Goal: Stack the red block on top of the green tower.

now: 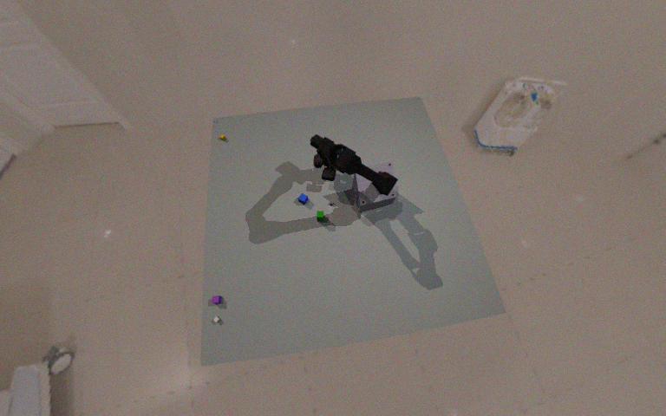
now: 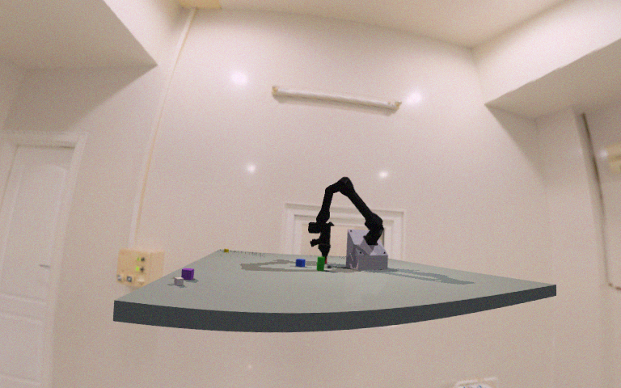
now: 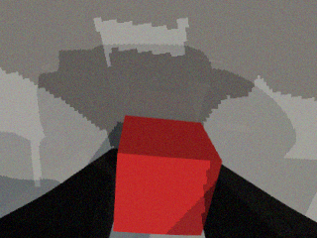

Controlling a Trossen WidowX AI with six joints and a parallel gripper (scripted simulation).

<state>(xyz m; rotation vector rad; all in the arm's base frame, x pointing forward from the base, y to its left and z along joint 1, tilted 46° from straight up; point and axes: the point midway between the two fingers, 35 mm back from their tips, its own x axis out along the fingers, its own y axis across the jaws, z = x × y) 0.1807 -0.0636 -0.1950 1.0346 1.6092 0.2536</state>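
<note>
Right now my gripper tip is 50 mm short of the small dark cube, 170 mm to the right of it and 10 mm above it. Also, from my gripper tip: blue block: 180 mm ahead, 110 mm to the left; red block: 10 mm above; yellow cube: 520 mm ahead, 410 mm to the right.
</note>
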